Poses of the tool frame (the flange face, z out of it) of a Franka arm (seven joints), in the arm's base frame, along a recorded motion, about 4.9 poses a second.
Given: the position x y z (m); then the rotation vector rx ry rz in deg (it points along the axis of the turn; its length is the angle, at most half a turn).
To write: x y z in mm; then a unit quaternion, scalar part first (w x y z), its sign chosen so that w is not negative. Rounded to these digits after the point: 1 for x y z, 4 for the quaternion.
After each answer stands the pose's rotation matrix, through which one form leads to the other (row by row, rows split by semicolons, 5 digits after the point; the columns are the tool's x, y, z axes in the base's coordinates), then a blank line. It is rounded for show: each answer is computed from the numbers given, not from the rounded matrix.
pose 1, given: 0.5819 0.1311 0.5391 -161.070 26.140 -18.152
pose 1, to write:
581.9 131.1 539.1 0.1376 -0.9717 0.1577 -0.1095
0.92628 -0.27634 0.25621; -0.33660 -0.91240 0.23284; 0.16942 -0.30192 -0.93816

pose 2, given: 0.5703 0.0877 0.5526 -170.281 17.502 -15.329
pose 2, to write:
570.3 87.7 552.6 0.0709 -0.9883 0.1016 -0.0890
0.96353 -0.18816 0.19027; -0.21341 -0.96930 0.12216; 0.16144 -0.15831 -0.97410

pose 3, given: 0.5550 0.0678 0.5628 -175.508 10.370 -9.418
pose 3, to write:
555.0 67.8 562.8 0.0343 -0.9962 0.0589 -0.0535
0.98735 -0.11362 0.11056; -0.12095 -0.99071 0.06209; 0.10248 -0.07468 -0.99193

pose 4, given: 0.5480 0.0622 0.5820 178.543 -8.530 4.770
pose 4, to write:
548.0 62.2 582.0 0.0104 0.9985 -0.0477 0.0267
0.99403 -0.09581 0.05228; -0.09470 -0.99523 -0.02328; 0.05426 0.01819 -0.99836

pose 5, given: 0.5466 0.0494 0.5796 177.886 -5.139 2.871
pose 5, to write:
546.6 49.4 579.6 0.0176 0.9993 -0.0289 0.0161
0.99781 -0.05827 0.03122; -0.05713 -0.99771 -0.03610; 0.03325 0.03424 -0.99886

